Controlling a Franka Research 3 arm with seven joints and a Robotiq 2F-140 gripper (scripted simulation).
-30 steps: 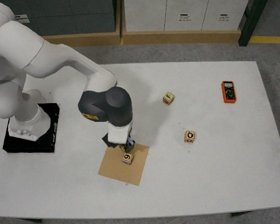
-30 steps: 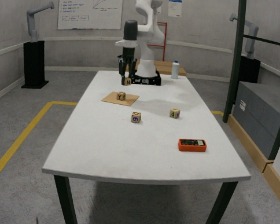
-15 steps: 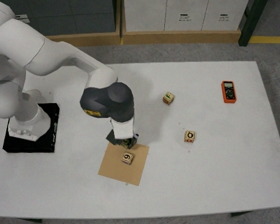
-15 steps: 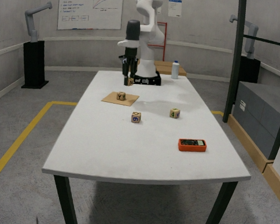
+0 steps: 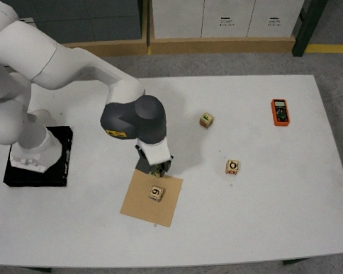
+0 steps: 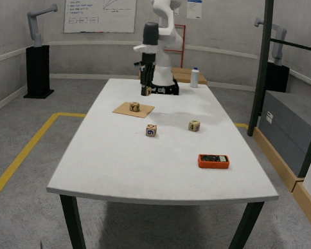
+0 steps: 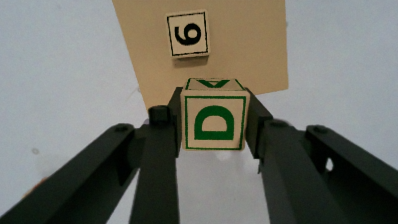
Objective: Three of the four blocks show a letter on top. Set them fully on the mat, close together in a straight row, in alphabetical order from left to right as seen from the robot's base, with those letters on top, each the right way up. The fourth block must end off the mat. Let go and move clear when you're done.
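Right now my hand is 20 mm past the tan mat, 60 mm to the left of it and 130 mm above it. From my hand the other things lie so: orange multimeter: 550 mm ahead, 300 mm to the left, 120 mm below; then block: 10 mm below; then white bottle: 650 mm behind, 390 mm to the left, 60 mm below.
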